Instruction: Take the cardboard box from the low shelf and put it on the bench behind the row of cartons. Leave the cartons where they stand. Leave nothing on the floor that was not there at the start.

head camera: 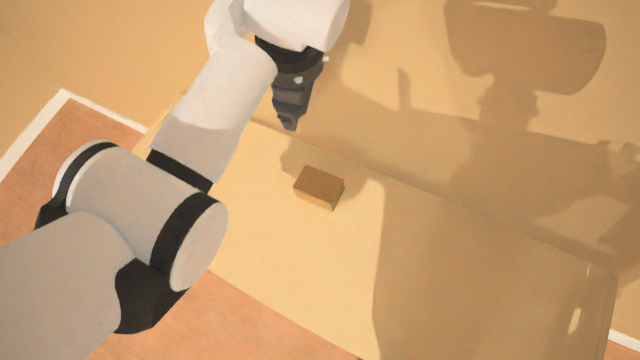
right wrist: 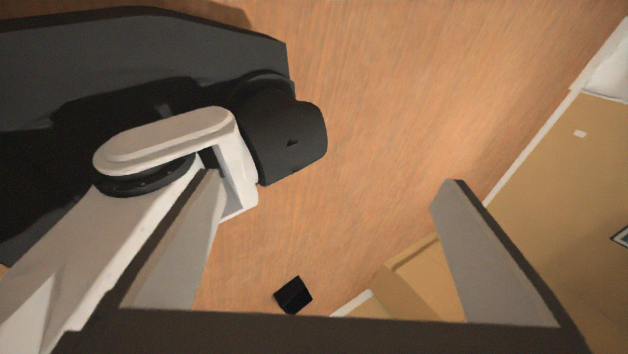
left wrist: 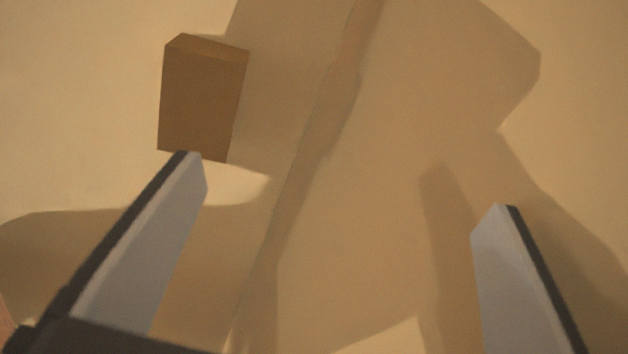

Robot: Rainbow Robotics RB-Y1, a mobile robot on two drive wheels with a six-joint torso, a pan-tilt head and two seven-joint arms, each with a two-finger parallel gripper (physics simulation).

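Places are measured from the robot's base along level axes (x back, y right, z up), in metres.
Pixels of known places: left gripper, fingertip midpoint: (head camera: 298, 101) (left wrist: 343, 195); right gripper, fingertip midpoint: (right wrist: 329, 188).
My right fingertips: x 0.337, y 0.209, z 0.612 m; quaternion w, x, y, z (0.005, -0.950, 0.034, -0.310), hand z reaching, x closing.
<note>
For each thing: its top centre in the pictures, then the offset to it from my right fingertips. Level surfaces: height alone.
- small brown cardboard box, middle of its top: (left wrist: 197, 110) (head camera: 317, 183) dx -0.937, dy -0.365, dz +0.050 m
- long light wooden top, its level: dz +0.000 m
- black block, middle of its top: (right wrist: 298, 303) dx +0.128, dy -1.677, dz -0.510 m
- wooden floor, its level: dz -0.611 m
A small brown cardboard box (head camera: 318, 187) (left wrist: 202, 102) sits on a long light wooden top (head camera: 300, 255) (left wrist: 75, 110), near its edge along the wall. I cannot tell from these views whether this top is the low shelf or the bench. My left gripper (head camera: 290, 126) (left wrist: 343, 195) is open and empty. In the head view it appears above the box, towards the wall. In the left wrist view the box lies beyond the left fingertip, outside the gap between the fingers. My right gripper (right wrist: 329, 188) is open and empty over the floor. The row of cartons does not show.
The tan wall (head camera: 100, 55) runs behind the wooden top. In the right wrist view, a black block (right wrist: 293, 296) lies on the wooden floor (right wrist: 390, 100), near a light wooden furniture piece (right wrist: 407, 295) partly hidden by a finger. The robot's dark base (right wrist: 150, 50) is at the upper left.
</note>
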